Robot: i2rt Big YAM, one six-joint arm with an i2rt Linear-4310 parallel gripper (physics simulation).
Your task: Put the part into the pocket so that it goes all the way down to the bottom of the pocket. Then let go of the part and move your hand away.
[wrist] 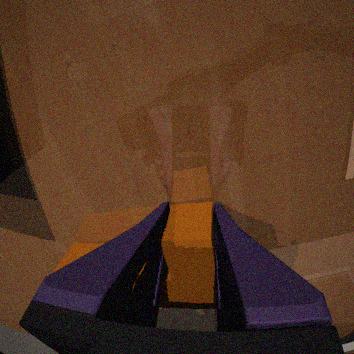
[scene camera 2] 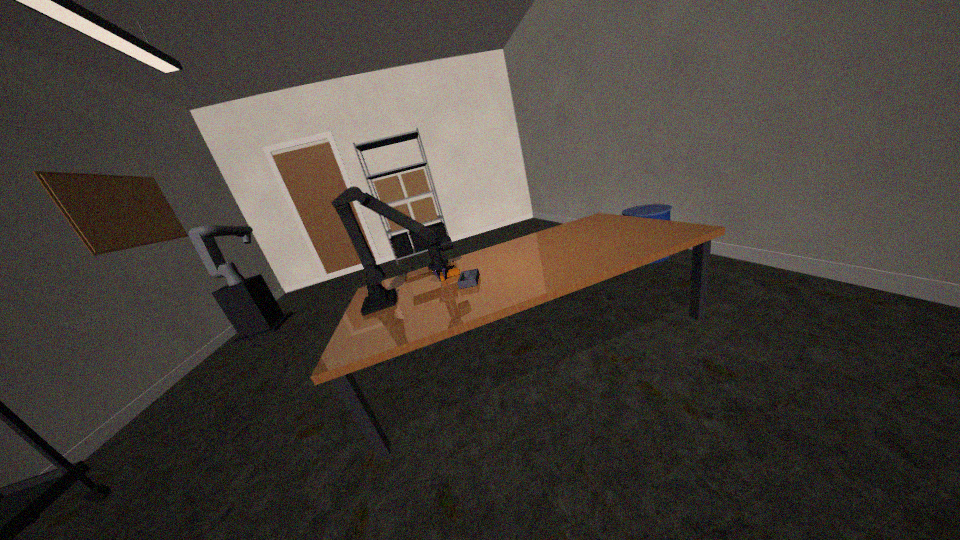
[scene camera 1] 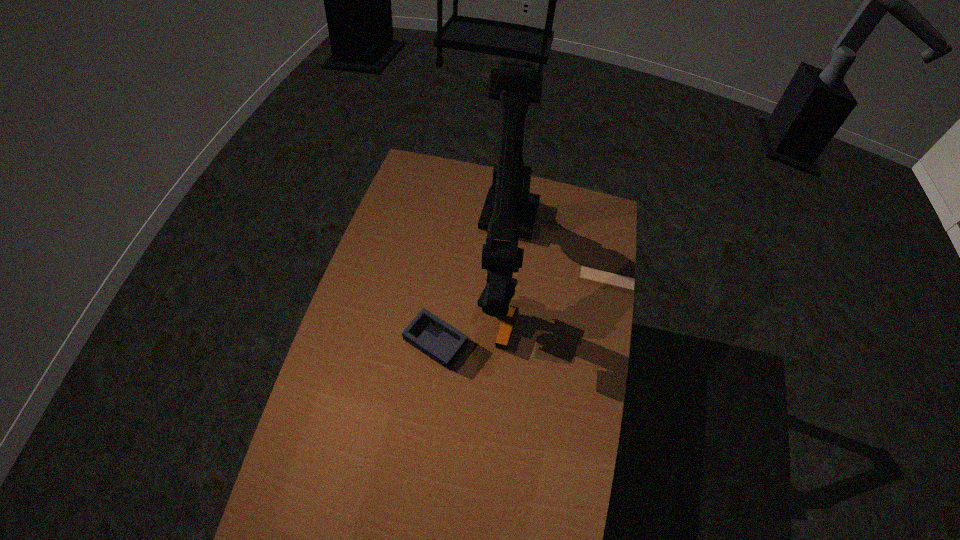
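Pixels of known places: gripper, between the fingertips: [wrist: 191, 211] [scene camera 2: 442, 279]; arm's base, origin of its link: [scene camera 2: 379, 298].
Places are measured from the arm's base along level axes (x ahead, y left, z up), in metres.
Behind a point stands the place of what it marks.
The orange angular part [scene camera 1: 504, 333] {x 0.405, y 0.076, z 0.004 m} [scene camera 2: 453, 273] {x 0.399, y 0.063, z -0.013 m} [wrist: 190, 227] {x 0.332, y 0.035, z -0.005 m} is between the two purple fingers of my gripper [wrist: 191, 211] {x 0.333, y 0.039, z -0.022 m} [scene camera 2: 441, 272] {x 0.333, y 0.039, z -0.022 m}, which is shut on one arm of it. Another stretch of the part shows beyond the left finger in the wrist view. The part is low at the table top; whether it touches the wood is hard to tell. In scene camera 1 the wrist hides the fingers and the part's rear end. The dark blue-grey block with the pocket [scene camera 1: 424, 349] {x 0.501, y -0.101, z 0.001 m} [scene camera 2: 468, 283] {x 0.443, y -0.156, z -0.008 m} stands apart from the part, to its left in scene camera 1. Its pocket is open upward and holds no part.
The wooden table [scene camera 1: 375, 429] {x 0.727, y -0.156, z -0.029 m} [scene camera 2: 590, 248] {x 1.096, y -0.170, z -0.028 m} carries my arm's base [scene camera 2: 377, 300] {x 0.002, y -0.053, z 0.013 m} behind the part. A pale strip [scene camera 1: 606, 276] lies at the table's right edge in scene camera 1. Dark arm shadows fall across the wood. A second arm on a pedestal [scene camera 1: 810, 114] [scene camera 2: 248, 305] stands off the table.
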